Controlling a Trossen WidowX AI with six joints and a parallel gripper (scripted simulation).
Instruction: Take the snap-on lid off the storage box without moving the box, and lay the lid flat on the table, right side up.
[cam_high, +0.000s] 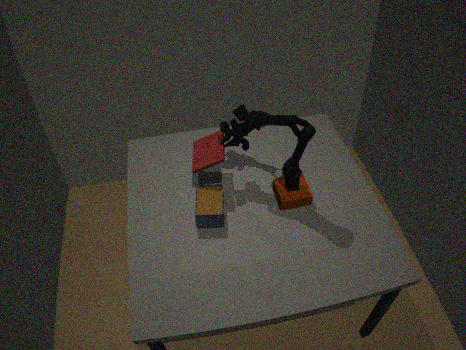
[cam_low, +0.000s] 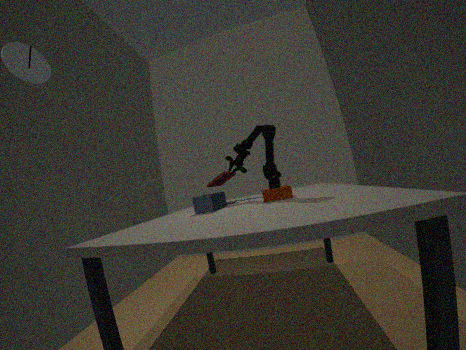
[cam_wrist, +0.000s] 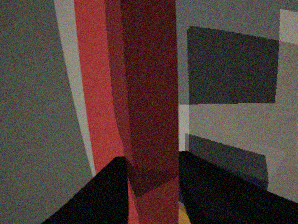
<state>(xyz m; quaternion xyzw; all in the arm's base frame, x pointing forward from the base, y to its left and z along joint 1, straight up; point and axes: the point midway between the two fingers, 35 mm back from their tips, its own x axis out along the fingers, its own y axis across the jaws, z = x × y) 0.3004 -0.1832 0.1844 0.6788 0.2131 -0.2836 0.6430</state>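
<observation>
My gripper tip is now 7 cm short of the lid, 3 cm above it and 1 cm to the left of it. The rest, counted from my gripper tip: storage box 23 cm to the left, 18 cm below, 10 cm ahead.
</observation>
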